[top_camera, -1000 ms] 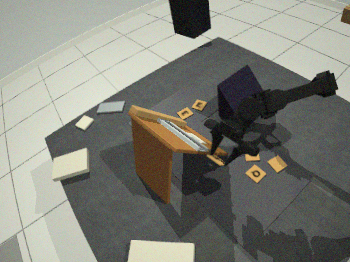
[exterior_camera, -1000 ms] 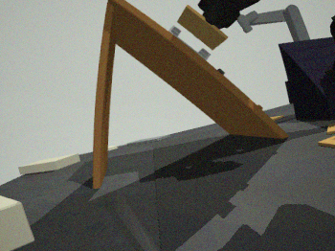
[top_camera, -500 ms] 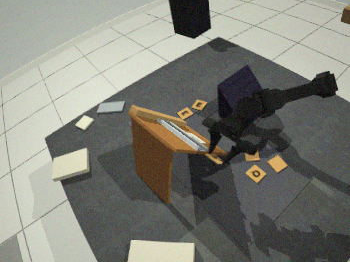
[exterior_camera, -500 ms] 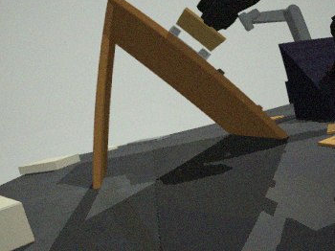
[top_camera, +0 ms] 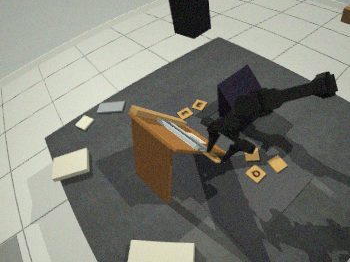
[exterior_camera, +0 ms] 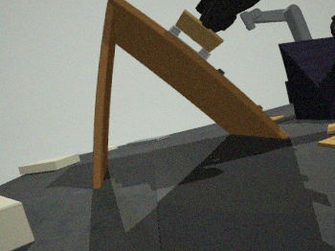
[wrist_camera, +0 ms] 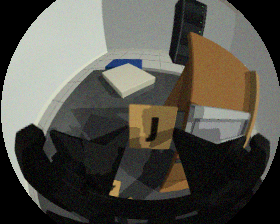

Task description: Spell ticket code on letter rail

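My gripper tip is now 15 cm to the left of the white ticket, 8 cm above it and 6 cm past it. From my gripper tip the other things lie so: cream block (54 cm to the right, 37 cm ahead, 16 cm below); then small cream card (73 cm to the right, 18 cm ahead, 17 cm below); then grey card (70 cm to the right, 17 cm below, 2 cm ahead).
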